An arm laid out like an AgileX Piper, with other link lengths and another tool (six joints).
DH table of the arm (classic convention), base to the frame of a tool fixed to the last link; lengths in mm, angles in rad. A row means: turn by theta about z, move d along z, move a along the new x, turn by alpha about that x. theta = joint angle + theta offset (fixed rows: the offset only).
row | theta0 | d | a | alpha
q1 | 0 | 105.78 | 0 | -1.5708
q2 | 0.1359 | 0 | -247.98 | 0
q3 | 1.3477 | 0 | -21.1 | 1.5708
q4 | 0 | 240.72 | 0 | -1.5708
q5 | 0 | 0 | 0 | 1.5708
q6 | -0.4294 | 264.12 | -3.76 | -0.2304
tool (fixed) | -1.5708 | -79.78 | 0 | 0
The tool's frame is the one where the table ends.
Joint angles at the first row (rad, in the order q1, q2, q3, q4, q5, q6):
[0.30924, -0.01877, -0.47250, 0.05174, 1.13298, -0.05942]
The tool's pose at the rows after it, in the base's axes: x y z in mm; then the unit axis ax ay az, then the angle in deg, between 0 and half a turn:
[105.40 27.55 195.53 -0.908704 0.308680 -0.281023 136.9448]
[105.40 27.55 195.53 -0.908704 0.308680 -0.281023 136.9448]
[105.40 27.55 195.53 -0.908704 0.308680 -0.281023 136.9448]
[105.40 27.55 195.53 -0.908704 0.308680 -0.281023 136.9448]
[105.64 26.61 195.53 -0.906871 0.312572 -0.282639 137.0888]
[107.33 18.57 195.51 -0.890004 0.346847 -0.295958 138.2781]
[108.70 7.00 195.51 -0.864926 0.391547 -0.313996 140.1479]
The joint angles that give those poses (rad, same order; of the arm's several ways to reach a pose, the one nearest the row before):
[0.30931, -0.01876, -0.47252, 0.05167, 1.13299, -0.05934]
[0.30931, -0.01876, -0.47252, 0.05167, 1.13299, -0.05934]
[0.30931, -0.01876, -0.47252, 0.05167, 1.13299, -0.05934]
[0.30931, -0.01876, -0.47252, 0.05167, 1.13299, -0.05934]
[0.30038, -0.01877, -0.47252, 0.05169, 1.13299, -0.05936]
[0.22052, -0.01879, -0.47249, 0.05462, 1.13299, -0.05943]
[0.11363, -0.01879, -0.47249, 0.05454, 1.13299, -0.05935]

